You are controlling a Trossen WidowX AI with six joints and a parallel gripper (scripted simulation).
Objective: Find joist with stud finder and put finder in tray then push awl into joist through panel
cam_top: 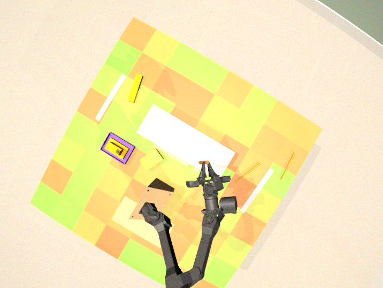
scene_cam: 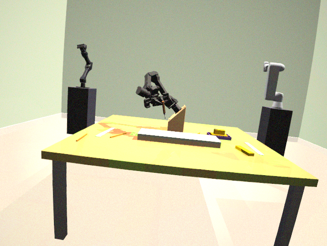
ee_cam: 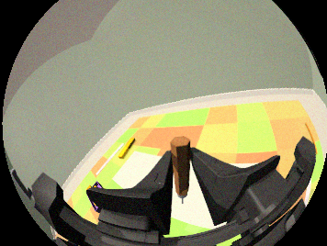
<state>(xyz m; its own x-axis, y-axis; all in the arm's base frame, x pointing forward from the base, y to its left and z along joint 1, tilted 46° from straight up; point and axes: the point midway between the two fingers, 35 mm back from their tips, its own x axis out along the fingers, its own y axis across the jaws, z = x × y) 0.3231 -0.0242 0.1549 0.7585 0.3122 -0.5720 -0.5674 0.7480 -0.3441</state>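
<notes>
My gripper tip is now 20 mm past the awl, 10 mm to the right of it and 50 mm above it. The rest, counted from my gripper tip: purple tray 220 mm behind, 430 mm to the left, 220 mm below; yellow bar 120 mm ahead, 530 mm to the left, 220 mm below; stud finder 220 mm behind, 420 mm to the left, 180 mm below.
</notes>
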